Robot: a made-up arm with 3 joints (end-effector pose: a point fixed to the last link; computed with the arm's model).
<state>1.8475 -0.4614 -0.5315</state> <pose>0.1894 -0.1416 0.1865 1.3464 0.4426 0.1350</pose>
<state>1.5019 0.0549 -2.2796</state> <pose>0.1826 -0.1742 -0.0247 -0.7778 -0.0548 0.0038</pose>
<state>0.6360 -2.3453 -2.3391</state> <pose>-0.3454 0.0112 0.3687 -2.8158 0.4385 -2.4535</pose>
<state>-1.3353 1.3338 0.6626</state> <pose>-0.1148 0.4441 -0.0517 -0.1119 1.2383 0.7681</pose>
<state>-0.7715 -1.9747 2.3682</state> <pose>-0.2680 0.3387 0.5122 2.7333 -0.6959 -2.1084</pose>
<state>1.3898 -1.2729 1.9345</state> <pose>-0.0550 -0.5453 0.1165 2.9478 1.2236 -0.5303</pose>
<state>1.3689 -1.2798 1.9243</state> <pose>-0.0541 -0.5458 0.1289 2.8754 1.2183 -0.5900</pose>
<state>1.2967 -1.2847 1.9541</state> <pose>-0.0619 -0.5452 0.1664 2.7413 1.1772 -0.7438</pose>
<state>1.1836 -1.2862 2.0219</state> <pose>-0.0775 -0.5387 0.2228 2.6249 1.0946 -0.9116</pose>
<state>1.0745 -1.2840 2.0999</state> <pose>-0.0943 -0.5258 0.2744 2.5813 1.0036 -1.0163</pose>
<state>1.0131 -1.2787 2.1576</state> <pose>-0.1058 -0.5157 0.3008 2.5901 0.9485 -1.0541</pose>
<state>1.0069 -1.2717 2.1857</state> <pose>-0.1103 -0.5142 0.3008 2.6217 0.9402 -1.0475</pose>
